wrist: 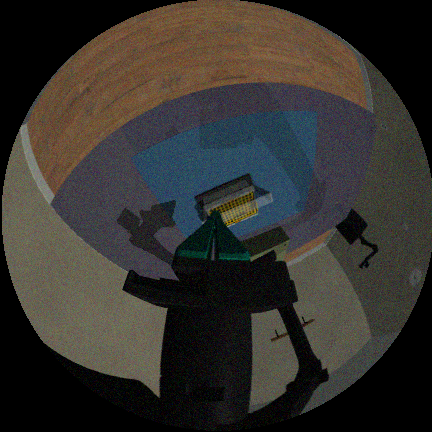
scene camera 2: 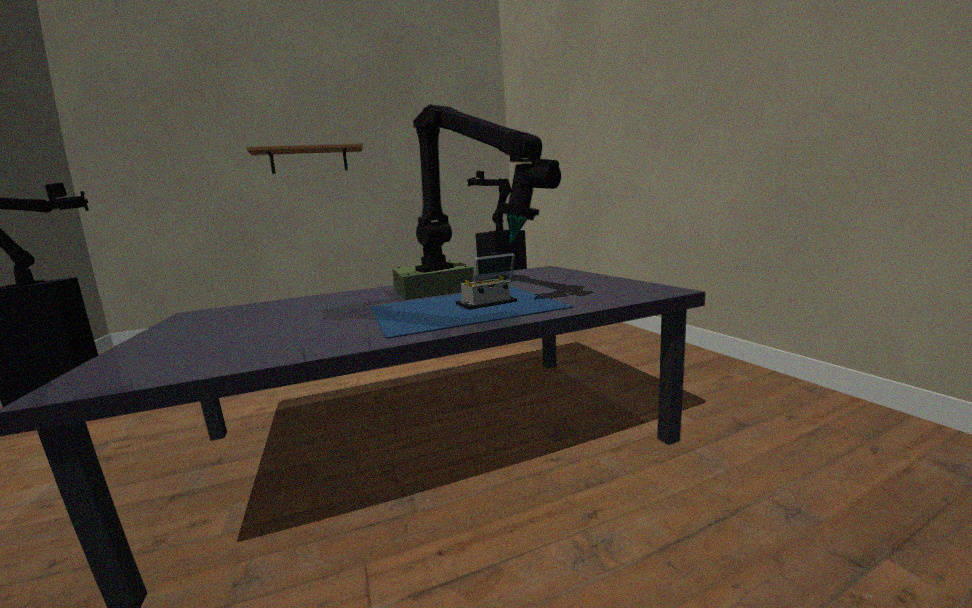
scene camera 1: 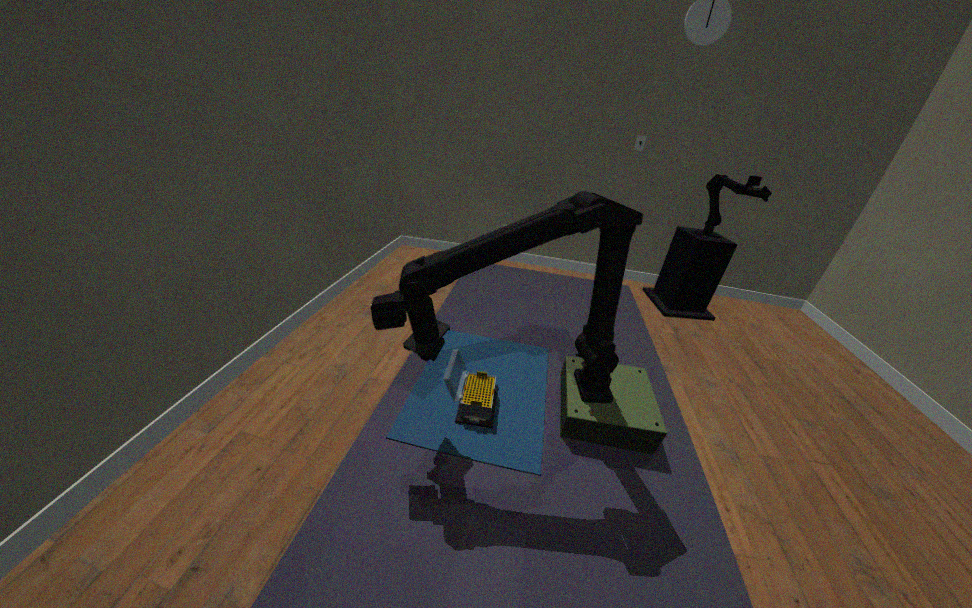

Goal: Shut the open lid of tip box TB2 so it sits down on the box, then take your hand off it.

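Seen in the pictures: gripper, fingertip midpoint: [wrist: 215, 214] [scene camera 2: 511, 244] [scene camera 1: 432, 359]; arm's base, origin of the base link: [wrist: 262, 259] [scene camera 2: 434, 269] [scene camera 1: 592, 387].
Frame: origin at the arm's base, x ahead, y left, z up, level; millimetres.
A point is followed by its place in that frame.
The tip box [scene camera 1: 478, 395] [scene camera 2: 487, 293] @(x 365, y 3, z -46 mm) [wrist: 233, 209] @(x 411, y 18, z 59 mm) stands upright on the blue mat [scene camera 1: 516, 430] @(x 214, y 103, z -82 mm) [scene camera 2: 415, 322] @(x 391, y -231, z -82 mm) [wrist: 175, 157] @(x 493, y 76, z -82 mm), its yellow perforated rack showing on top. A TB2 label cannot be read. Its clear lid [scene camera 1: 450, 372] @(x 403, y 49, z 63 mm) [scene camera 2: 494, 255] @(x 402, y 12, z 64 mm) stands open and roughly upright along one long side. My gripper [scene camera 1: 429, 355] @(x 450, y 39, z 93 mm) [scene camera 2: 513, 239] @(x 450, y 39, z 93 mm) [wrist: 215, 214] @(x 450, y 39, z 93 mm) is shut with nothing between its green fingertips. It points down and hangs above the level of the lid's top edge, apart from it. In the wrist view the fingertips overlap the near edge of the rack in line of sight.
The arm's green base block [scene camera 1: 623, 401] @(x -76, y 51, z 3 mm) [scene camera 2: 408, 283] @(x 54, y -123, z -30 mm) [wrist: 272, 242] @(x 63, y -67, z -23 mm) stands beside the mat on the purple table [scene camera 1: 516, 559] @(x 226, y 407, z -85 mm) [scene camera 2: 286, 329] @(x 180, y -526, z -85 mm) [wrist: 95, 200] @(x 542, y 338, z -85 mm). Another arm on a dark pedestal [scene camera 1: 691, 272] [wrist: 351, 226] stands beyond the table. A wall shelf [scene camera 2: 306, 149] hangs behind.
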